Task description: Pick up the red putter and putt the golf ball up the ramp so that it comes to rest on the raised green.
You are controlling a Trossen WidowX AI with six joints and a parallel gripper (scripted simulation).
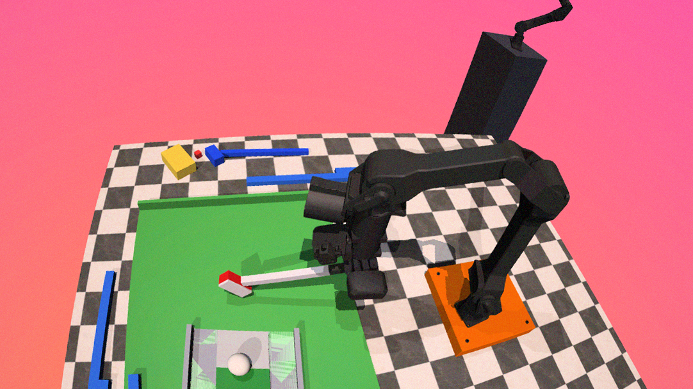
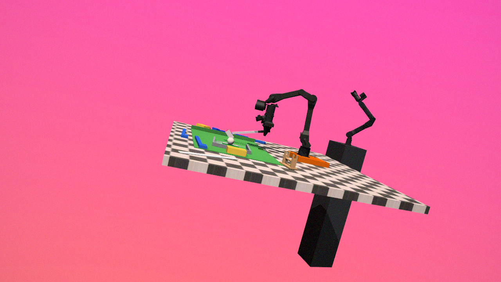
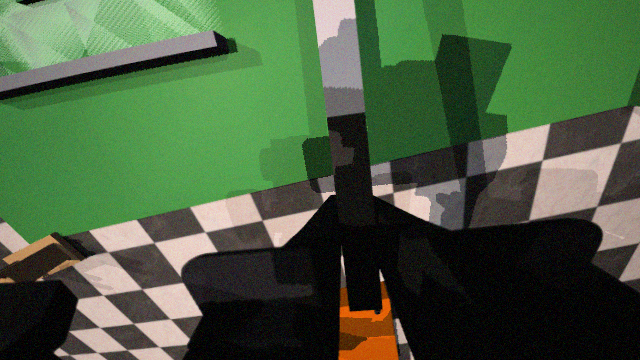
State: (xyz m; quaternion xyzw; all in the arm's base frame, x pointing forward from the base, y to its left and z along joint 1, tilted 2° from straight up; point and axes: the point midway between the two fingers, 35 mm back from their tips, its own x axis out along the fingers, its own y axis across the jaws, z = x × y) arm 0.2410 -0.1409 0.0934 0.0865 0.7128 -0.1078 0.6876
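Right now the red putter is 110 mm ahead of my gripper tip, 30 mm to the right of it and 10 mm below it. The rest, counted from my gripper tip: green mat: 230 mm ahead, 90 mm below, 40 mm to the left; white golf ball: 250 mm ahead, 100 mm to the left, 60 mm below; wooden stand: 440 mm to the left, 60 mm below, 30 mm ahead.
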